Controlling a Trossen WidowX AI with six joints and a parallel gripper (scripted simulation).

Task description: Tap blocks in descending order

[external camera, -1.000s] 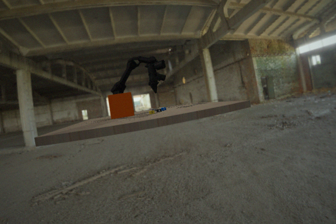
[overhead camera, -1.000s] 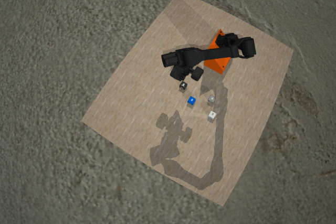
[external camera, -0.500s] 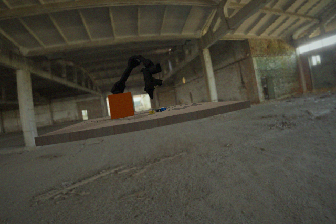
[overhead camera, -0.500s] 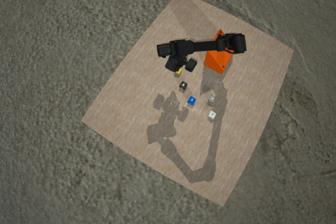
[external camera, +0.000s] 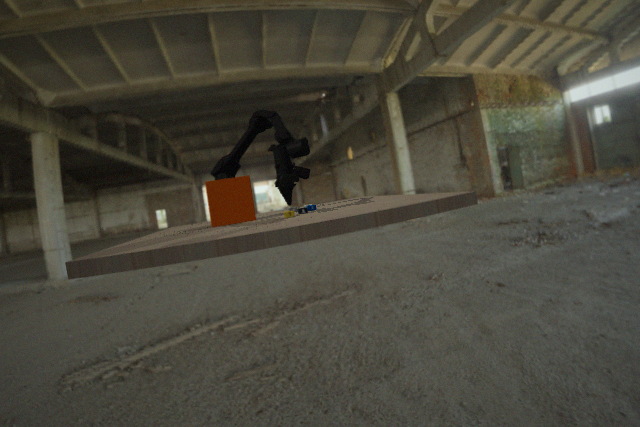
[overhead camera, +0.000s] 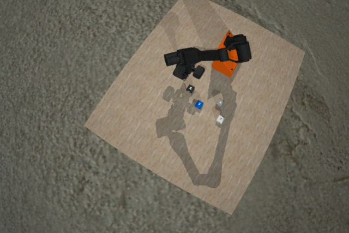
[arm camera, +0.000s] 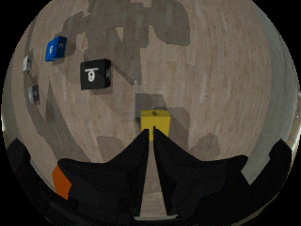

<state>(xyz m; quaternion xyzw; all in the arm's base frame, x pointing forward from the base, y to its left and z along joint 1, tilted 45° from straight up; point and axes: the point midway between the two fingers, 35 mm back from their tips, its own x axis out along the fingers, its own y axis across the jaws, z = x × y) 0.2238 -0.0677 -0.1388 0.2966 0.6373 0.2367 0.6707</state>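
Right now the yellow block is 3 cm below my gripper tip, 1 cm to the right of it and 1 cm behind it. Round my gripper tip: blue block 14 cm to the left, 12 cm ahead, 3 cm below; black block 6 cm to the left, 6 cm ahead, 3 cm below; grey block 23 cm to the left, 6 cm ahead, 3 cm below.
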